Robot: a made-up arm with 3 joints. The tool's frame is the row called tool.
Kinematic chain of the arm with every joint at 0, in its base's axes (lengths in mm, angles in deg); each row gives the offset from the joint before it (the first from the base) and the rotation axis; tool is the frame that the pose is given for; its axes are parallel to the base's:
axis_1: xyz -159 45 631 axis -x
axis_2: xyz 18 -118 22 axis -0.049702 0.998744 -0.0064
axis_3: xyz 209 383 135 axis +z
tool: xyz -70 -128 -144
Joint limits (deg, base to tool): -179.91..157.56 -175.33..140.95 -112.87..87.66
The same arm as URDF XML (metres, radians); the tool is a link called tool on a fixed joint. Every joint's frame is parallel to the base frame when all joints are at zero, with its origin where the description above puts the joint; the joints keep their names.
<robot name="arm">
<joint name="tool_fixed" type="fixed"><parent link="link3"/><child link="tool"/><origin xyz="-0.0700 -0.1280 -0.1440" rpy="0.0000 0.0000 0.0000"/></joint>
<joint name="axis_3" type="revolute"><parent link="link2"/><child link="link3"/><origin xyz="0.2090 0.3830 0.1350" rpy="0.0000 0.0000 0.0000"/><axis xyz="0 0 1"/><limit lower="-1.9700" upper="1.5300"/></joint>
<joint name="axis_2" type="revolute"><parent link="link1"/><child link="link2"/><origin xyz="0.0180 -0.1180 0.0220" rpy="0.0000 0.0000 0.0000"/><axis xyz="-0.049702 0.998744 -0.0064"/><limit lower="-3.0601" upper="2.4600"/></joint>
<joint name="axis_1" type="revolute"><parent link="base_link"/><child link="link1"/><origin xyz="-0.1590 0.0450 0.6310" rpy="0.0000 0.0000 0.0000"/><axis xyz="-1 0 0"/><limit lower="-3.1400" upper="2.7499"/></joint>
<link name="base_link"/>
<link name="link1"/>
<link name="link2"/>
<link name="link3"/>
<link name="tool"/>
</robot>

